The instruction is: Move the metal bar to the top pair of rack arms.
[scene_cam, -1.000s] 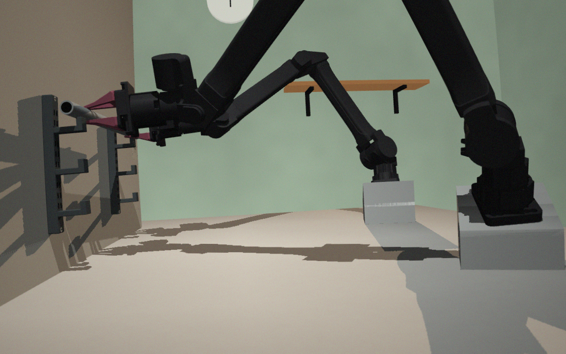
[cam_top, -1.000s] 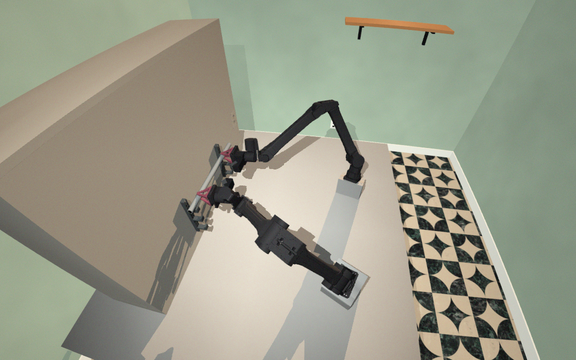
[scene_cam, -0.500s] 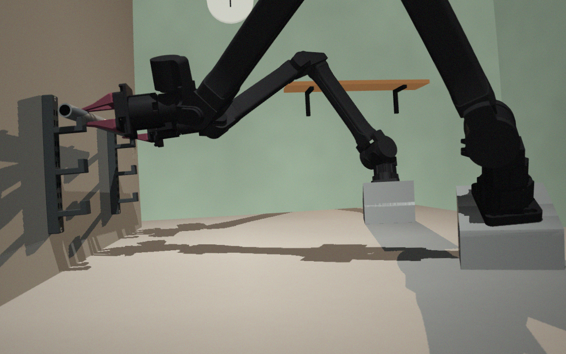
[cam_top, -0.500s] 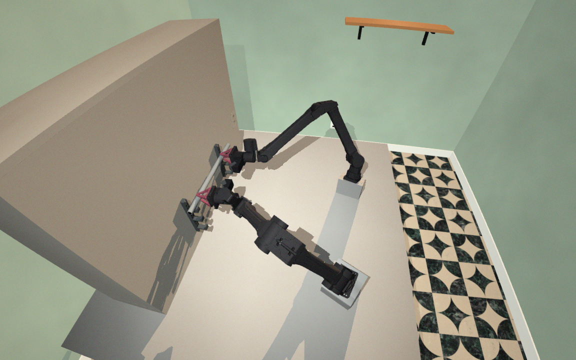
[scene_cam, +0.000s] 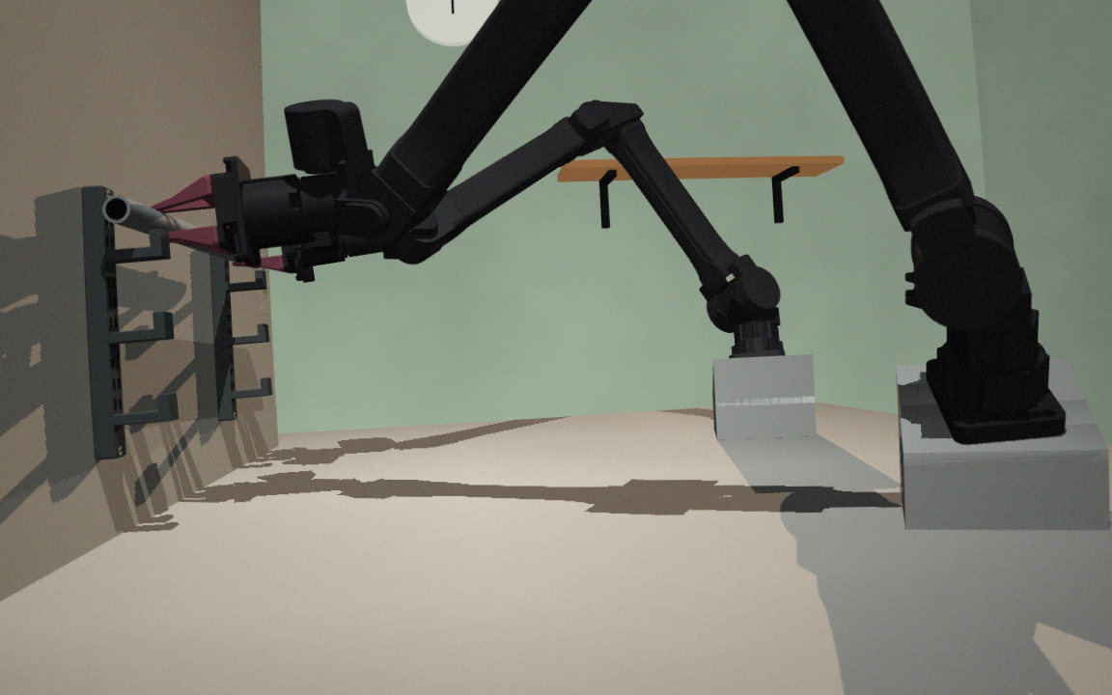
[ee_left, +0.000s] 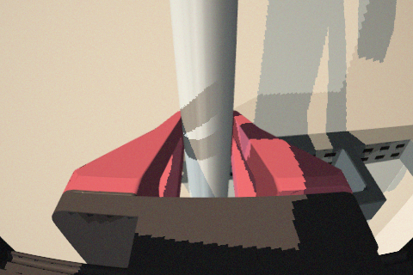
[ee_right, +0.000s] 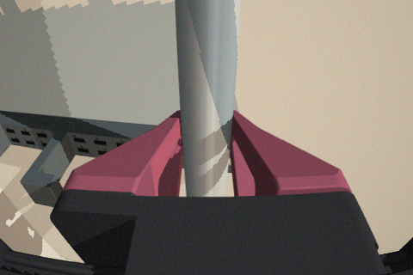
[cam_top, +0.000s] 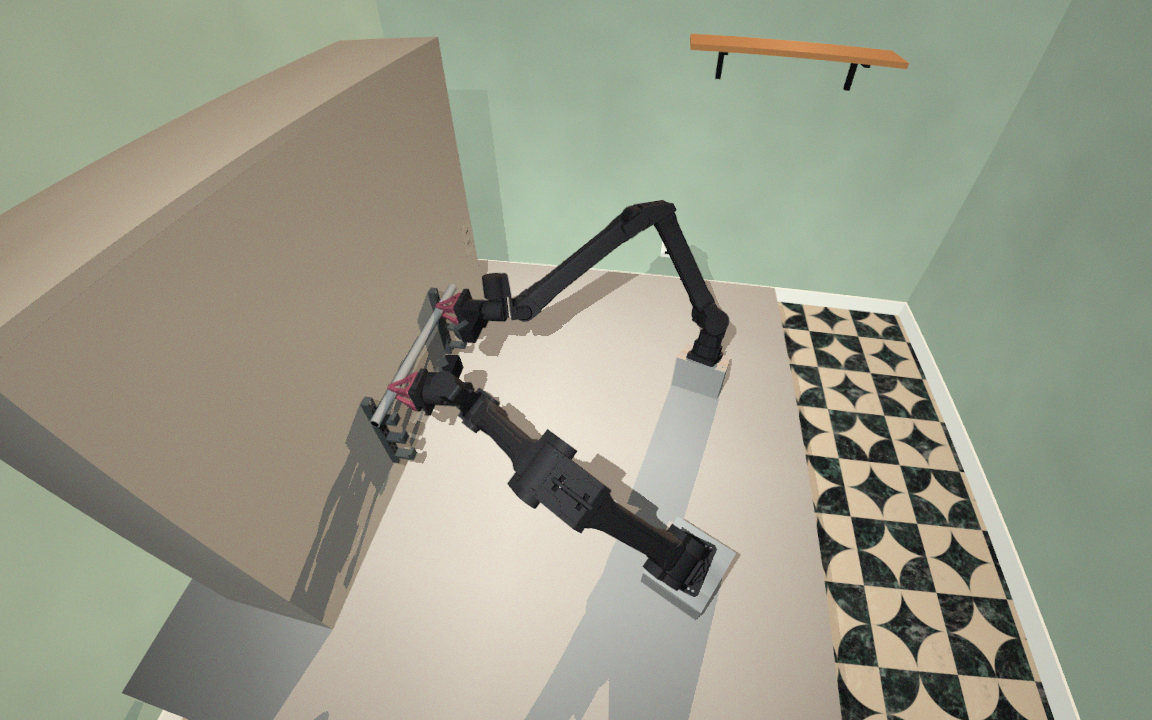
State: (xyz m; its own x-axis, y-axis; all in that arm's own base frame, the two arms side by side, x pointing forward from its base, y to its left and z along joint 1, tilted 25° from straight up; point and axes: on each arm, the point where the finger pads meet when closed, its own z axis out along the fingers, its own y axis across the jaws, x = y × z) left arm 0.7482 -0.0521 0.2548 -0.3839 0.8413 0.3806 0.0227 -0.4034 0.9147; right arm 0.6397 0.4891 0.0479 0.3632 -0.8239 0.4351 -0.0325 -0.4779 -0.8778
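The grey metal bar lies 10 mm behind my right hand and 150 mm to the left of it. Also, from my right hand: tall tan wall panel 190 mm ahead, 190 mm to the left, 140 mm above.
The grey metal bar lies 10 mm ahead of my left hand and 150 mm to the right of it. Also, from my left hand: tall tan wall panel: 200 mm ahead, 110 mm to the right, 150 mm above.
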